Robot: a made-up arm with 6 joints. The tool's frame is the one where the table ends. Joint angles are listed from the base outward.
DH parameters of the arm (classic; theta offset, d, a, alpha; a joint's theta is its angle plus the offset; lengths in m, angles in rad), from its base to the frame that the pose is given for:
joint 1: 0 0.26 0 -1.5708
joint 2: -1.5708 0 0.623 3.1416
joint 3: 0 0 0 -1.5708
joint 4: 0 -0.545 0 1.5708
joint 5: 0 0.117 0 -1.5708
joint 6: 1.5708 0 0 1.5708
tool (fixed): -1.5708 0 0 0
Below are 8 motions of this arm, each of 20 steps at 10 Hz.
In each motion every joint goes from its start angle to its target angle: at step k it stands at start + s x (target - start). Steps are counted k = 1, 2, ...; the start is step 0. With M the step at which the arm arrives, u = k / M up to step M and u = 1 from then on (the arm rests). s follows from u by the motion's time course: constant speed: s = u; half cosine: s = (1 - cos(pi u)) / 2; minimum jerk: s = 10 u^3 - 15 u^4 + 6 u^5.
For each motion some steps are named. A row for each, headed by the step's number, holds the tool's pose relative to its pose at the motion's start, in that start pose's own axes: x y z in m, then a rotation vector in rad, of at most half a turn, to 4 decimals.
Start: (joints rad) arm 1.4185 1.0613 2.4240 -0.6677 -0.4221 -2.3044
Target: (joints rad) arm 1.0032 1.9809 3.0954 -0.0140 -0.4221 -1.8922
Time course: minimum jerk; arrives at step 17
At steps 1, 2, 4, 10, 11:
1: -0.0007 0.0003 0.0011 -0.0024 -0.0011 0.0006
2: -0.0051 0.0019 0.0079 -0.0175 -0.0077 0.0043
4: -0.0353 0.0132 0.0503 -0.1141 -0.0509 0.0272
10: -0.3546 0.1060 0.2755 -0.8436 -0.4158 0.1419
11: -0.4198 0.1185 0.2939 -0.9657 -0.4849 0.1502

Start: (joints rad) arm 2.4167 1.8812 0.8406 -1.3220 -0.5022 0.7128
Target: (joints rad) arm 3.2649 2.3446 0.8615 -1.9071 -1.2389 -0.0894
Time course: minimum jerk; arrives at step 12
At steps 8, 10, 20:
8: 0.2036 -0.0245 -0.5482 0.7034 0.9089 -0.0231
10: 0.1968 -0.0798 -0.6472 0.8595 1.0654 -0.1327
20: 0.1936 -0.0928 -0.6651 0.8908 1.0941 -0.1584

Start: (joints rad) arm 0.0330 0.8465 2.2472 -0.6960 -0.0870 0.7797
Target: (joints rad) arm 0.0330 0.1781 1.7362 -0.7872 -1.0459 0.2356
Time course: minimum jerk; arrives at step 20
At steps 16, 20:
16: 0.1135 -0.0375 0.4419 0.5074 0.6269 0.5173
20: 0.1123 -0.0394 0.4705 0.5306 0.6742 0.5404

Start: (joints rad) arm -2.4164 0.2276 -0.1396 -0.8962 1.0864 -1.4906
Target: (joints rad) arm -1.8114 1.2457 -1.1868 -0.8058 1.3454 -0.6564
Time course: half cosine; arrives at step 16
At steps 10, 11, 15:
10: -0.4458 -0.1190 0.3446 -1.5515 0.4101 -0.8875
11: -0.4724 -0.0795 0.3699 -1.7505 0.5294 -0.9647
15: -0.4958 0.0294 0.3935 -2.2336 0.8783 -1.1093

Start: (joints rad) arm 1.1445 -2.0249 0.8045 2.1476 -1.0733 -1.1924
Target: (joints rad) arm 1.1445 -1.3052 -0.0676 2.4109 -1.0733 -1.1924
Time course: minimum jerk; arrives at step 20
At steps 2, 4, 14, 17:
2: -0.0032 0.0090 -0.0056 -0.0111 0.0005 0.0082
4: -0.0234 0.0590 -0.0394 -0.0748 0.0029 0.0559
14: -0.5461 0.3814 -0.6834 -0.9959 -0.0076 0.9078
17: -0.6461 0.3430 -0.7815 -1.1362 -0.0128 1.0778

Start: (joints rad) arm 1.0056 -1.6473 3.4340 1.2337 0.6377 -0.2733
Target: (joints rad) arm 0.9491 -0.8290 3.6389 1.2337 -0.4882 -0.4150
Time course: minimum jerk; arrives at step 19
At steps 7, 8, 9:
7: -0.0952 0.0527 0.0497 0.1213 0.3767 0.0203
8: -0.1265 0.0661 0.0700 0.1540 0.5059 0.0303
9: -0.1591 0.0779 0.0933 0.1835 0.6447 0.0427

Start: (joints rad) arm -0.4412 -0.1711 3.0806 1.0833 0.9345 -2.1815
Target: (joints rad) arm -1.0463 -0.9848 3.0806 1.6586 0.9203 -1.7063
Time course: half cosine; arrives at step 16
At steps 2, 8, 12, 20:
2: 0.0295 0.0060 0.0068 -0.0431 0.0235 0.0251
8: 0.3662 0.1693 0.0427 -0.5732 0.1755 0.3665
12: 0.5551 0.3901 0.0336 -0.9663 0.1140 0.6328
20: 0.6071 0.4979 0.0283 -1.1192 0.0422 0.7307

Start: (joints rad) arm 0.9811 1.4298 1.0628 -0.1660 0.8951 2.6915
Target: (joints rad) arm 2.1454 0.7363 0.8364 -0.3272 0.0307 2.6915
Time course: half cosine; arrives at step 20
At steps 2, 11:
2: 0.0067 -0.0345 0.0073 0.0179 -0.0227 -0.0141
11: -0.0893 -0.8083 0.0061 0.3681 -0.5885 -0.3812

